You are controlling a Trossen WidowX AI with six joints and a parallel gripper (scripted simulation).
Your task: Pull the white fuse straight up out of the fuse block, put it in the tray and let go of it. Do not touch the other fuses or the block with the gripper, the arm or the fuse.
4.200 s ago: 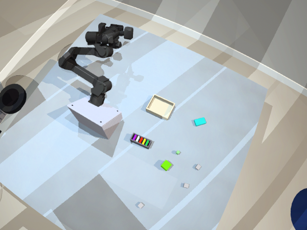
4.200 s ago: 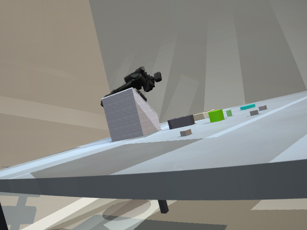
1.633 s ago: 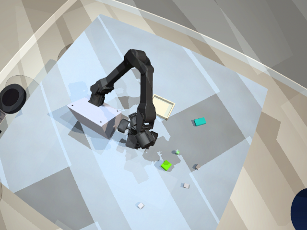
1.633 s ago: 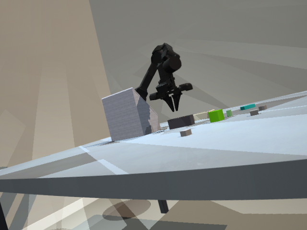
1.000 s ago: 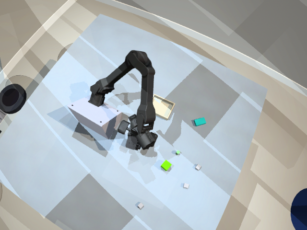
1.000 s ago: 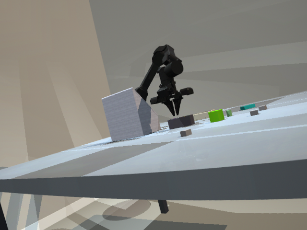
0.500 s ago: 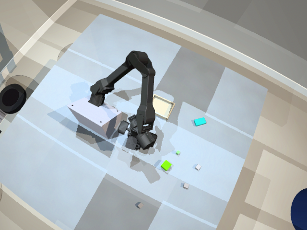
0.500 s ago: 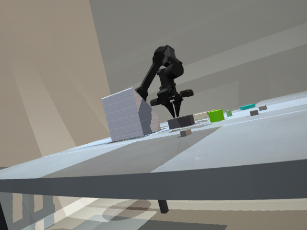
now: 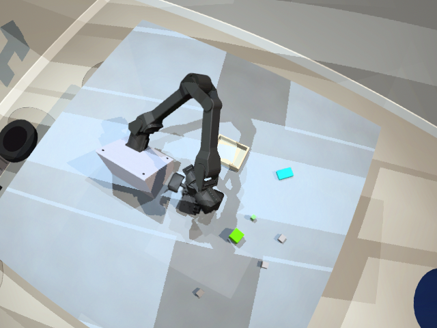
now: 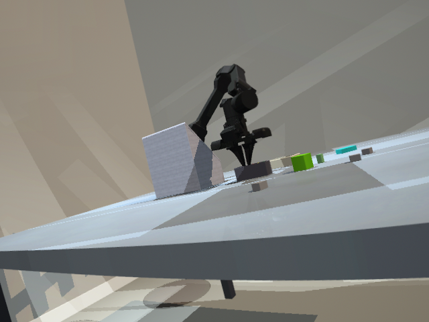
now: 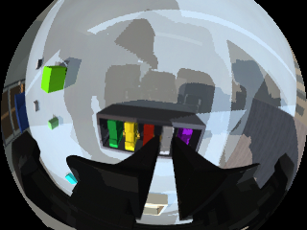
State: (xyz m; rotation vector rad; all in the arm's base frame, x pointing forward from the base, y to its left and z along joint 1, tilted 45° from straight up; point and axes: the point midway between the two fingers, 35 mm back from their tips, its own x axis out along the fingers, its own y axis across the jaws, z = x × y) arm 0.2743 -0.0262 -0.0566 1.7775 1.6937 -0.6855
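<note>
Right now my gripper tip is 20 mm past the purple fuse and 10 mm above it. From my gripper tip the other things lie so: white fuse: 10 mm below; then yellow fuse: 30 mm ahead, 10 mm below; then red fuse: 20 mm ahead, 10 mm below.
</note>
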